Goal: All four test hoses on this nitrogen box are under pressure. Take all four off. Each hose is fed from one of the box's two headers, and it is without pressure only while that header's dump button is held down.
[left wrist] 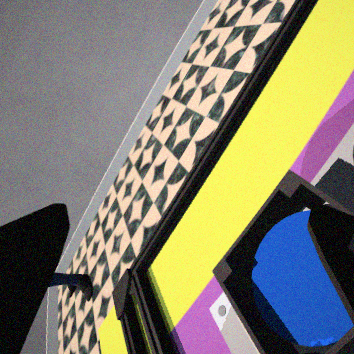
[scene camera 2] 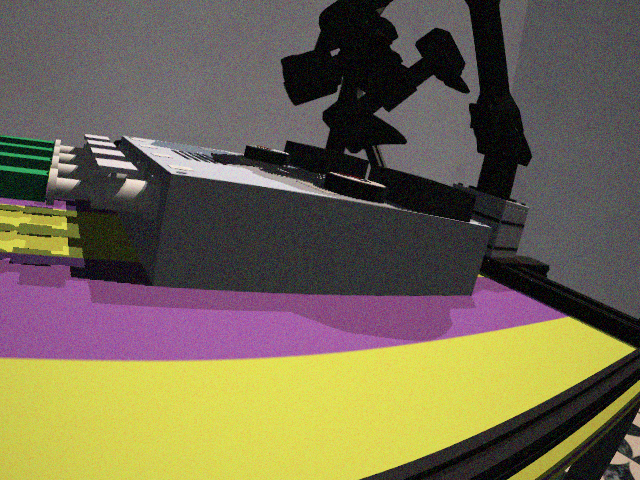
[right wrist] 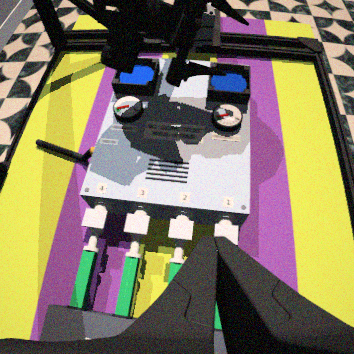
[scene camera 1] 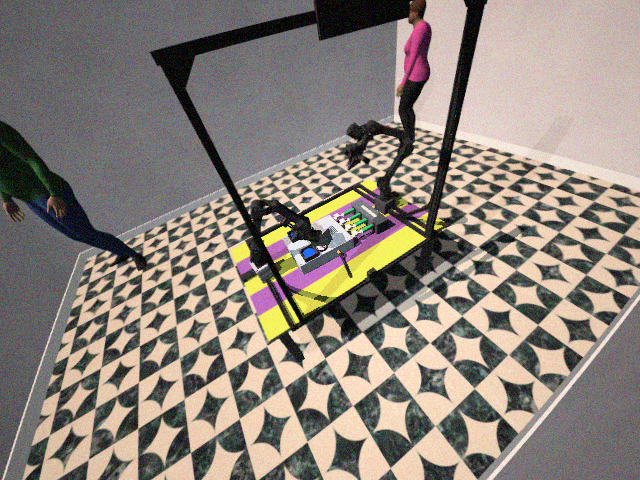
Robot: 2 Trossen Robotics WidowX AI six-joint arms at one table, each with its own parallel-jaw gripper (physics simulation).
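Frame: origin at the left arm's base, x ahead, y left, z up, level; centimetres.
Seen in the pictures: left gripper, fingertip midpoint: (left wrist: 190, 216) (scene camera 2: 437, 114) (right wrist: 236, 49) (scene camera 1: 292, 223); right gripper, fingertip midpoint: (right wrist: 211, 246) (scene camera 1: 347, 170); left arm's base, link origin: (scene camera 2: 492, 195) (scene camera 1: 260, 262); right arm's base, link origin: (scene camera 1: 384, 198).
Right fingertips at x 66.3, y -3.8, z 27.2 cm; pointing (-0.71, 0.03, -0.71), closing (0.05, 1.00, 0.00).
Note:
Pixels of each thing's top centre, then the offset from my right fingertips to it. "spot": a spot on its surface instead.
- button, top centre: (left wrist: 303, 273) (right wrist: 228, 82) dy +9.4, dx -39.1, dz -28.8 cm
- dark block, surface spot: (right wrist: 70, 326) spot: dy -16.8, dx +4.4, dz -30.4 cm
- black rod, surface spot: (right wrist: 60, 151) (scene camera 1: 347, 266) spot: dy -26.4, dx -29.1, dz -37.2 cm
The grey nitrogen box (scene camera 1: 341, 234) (scene camera 2: 318, 238) (right wrist: 211, 168) lies on the yellow and purple table. It has two blue dump buttons (right wrist: 137, 74) (right wrist: 229, 82), each above a round gauge (right wrist: 127, 107) (right wrist: 227, 116). In the left wrist view one button (left wrist: 291, 281) shows inside its dark guard. My left gripper (scene camera 1: 319, 236) (left wrist: 190, 216) is open over the button end, and one finger lies over that button. Green hoses (scene camera 1: 358, 220) (right wrist: 84, 274) (right wrist: 126, 284) with white couplers sit in the ports. My right gripper (scene camera 1: 355, 157) (right wrist: 211, 246) is shut and empty, high above, and hides hose 1 behind its coupler (right wrist: 226, 230).
A dark block (scene camera 1: 370, 214) (right wrist: 70, 326) holds the hoses' far ends. A black rod (scene camera 1: 345, 264) (right wrist: 60, 151) sticks out of the box's side. Black frame posts (scene camera 1: 447, 143) stand around the table. A person in pink (scene camera 1: 415, 62) stands behind, and another person's leg (scene camera 1: 109, 243) shows at the left.

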